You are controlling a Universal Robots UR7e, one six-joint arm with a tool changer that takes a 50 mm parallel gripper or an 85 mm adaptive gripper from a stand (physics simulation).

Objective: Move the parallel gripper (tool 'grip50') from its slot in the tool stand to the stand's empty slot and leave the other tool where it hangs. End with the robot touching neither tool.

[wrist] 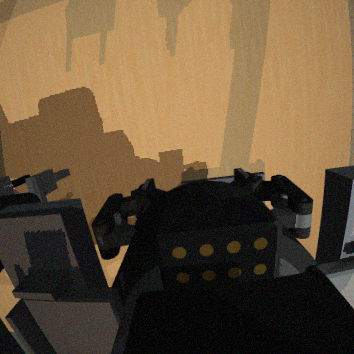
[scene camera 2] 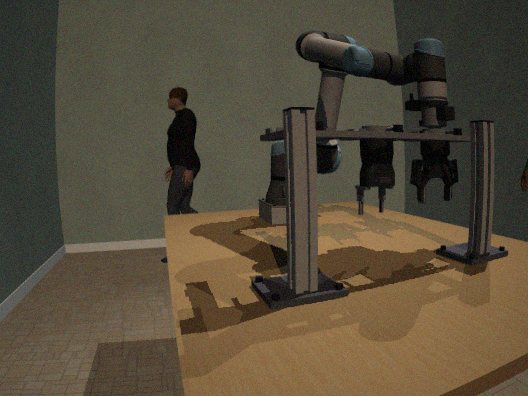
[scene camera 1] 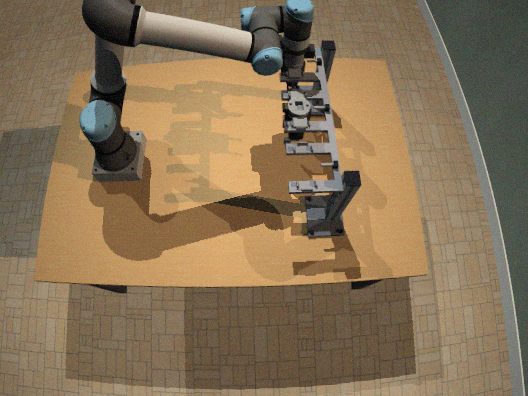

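Observation:
85 mm adaptive gripper (scene camera 2: pixel 434 162), also in the wrist view (wrist: pixel 202 233). Parallel gripper (scene camera 2: pixel 377 170), also in scene camera 1 (scene camera 1: pixel 298 109). Tool stand (scene camera 1: pixel 324 215), also in the wrist view (wrist: pixel 54 250).

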